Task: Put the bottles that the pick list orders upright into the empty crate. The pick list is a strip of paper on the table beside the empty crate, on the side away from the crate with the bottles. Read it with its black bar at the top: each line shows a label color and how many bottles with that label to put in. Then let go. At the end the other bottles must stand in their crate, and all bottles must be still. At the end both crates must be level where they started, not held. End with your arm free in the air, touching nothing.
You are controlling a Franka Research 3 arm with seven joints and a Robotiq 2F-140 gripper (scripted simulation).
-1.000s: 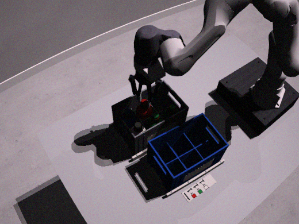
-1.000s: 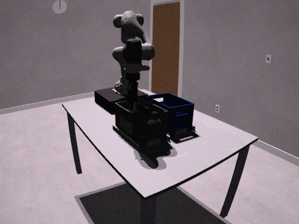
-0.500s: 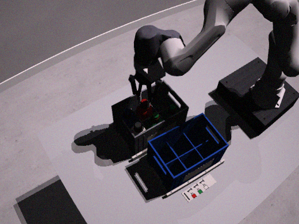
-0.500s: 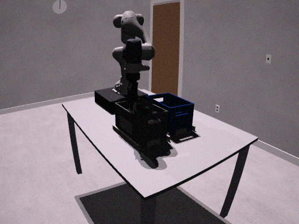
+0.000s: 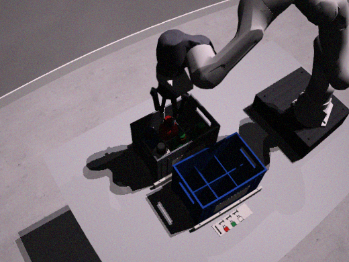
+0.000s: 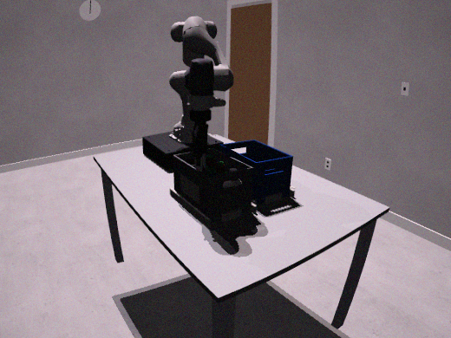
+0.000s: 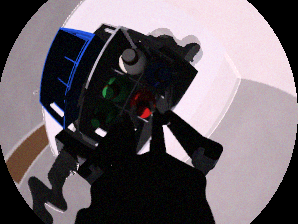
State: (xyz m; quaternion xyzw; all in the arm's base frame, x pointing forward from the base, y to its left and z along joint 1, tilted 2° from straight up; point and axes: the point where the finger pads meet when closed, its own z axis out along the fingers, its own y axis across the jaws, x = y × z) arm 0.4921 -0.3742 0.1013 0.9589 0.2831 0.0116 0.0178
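The red-label bottle is 80 mm below my hand. Also, from my hand: black crate: 10 mm ahead, 40 mm to the left, 90 mm below; then white-labelled bottle: 100 mm ahead, 60 mm to the left, 80 mm below; then blue-label bottle: 90 mm ahead, 10 mm to the right, 80 mm below.
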